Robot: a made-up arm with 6 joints.
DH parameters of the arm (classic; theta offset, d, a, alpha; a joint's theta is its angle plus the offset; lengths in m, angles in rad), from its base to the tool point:
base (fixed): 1.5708 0.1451 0 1.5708
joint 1: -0.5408 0 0.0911 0
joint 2: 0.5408 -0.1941 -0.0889 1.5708
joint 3: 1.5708 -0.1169 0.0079 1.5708
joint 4: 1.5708 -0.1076 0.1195 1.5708
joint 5: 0 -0.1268 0.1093 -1.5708
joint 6: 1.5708 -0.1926 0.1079 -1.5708
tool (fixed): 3.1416 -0.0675 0 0
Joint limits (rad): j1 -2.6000..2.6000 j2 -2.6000..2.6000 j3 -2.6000..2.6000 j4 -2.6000..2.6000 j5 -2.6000..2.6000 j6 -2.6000..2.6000
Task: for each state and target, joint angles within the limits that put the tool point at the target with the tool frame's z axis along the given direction. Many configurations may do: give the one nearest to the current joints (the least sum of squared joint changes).
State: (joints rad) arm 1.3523 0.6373 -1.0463 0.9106 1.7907 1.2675
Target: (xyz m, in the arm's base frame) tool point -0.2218 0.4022 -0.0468 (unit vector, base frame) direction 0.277 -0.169 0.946
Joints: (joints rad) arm 1.6604 0.9406 -1.2885 0.8020 1.7021 1.4799
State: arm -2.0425 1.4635 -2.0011 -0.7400 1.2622 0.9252
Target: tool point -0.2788 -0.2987 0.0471 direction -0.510 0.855 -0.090
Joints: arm -2.4499 1.1955 -2.6000 -0.9155 1.8770 1.5306
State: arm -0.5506 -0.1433 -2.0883 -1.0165 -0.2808 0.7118
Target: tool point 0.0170 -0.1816 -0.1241 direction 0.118 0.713 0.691
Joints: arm -1.2081 -0.3110 -2.3101 -1.1820 -0.4138 0.4994
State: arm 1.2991 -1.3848 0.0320 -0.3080 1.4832 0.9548
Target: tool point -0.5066 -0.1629 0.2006 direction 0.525 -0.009 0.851
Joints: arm 0.6404 -1.5754 0.3383 0.0612 0.7219 0.7649
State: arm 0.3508 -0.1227 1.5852 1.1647 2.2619 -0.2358
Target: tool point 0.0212 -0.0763 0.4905 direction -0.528 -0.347 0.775
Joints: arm 1.2573 -0.8330 1.8782 1.9829 1.9420 -0.9992
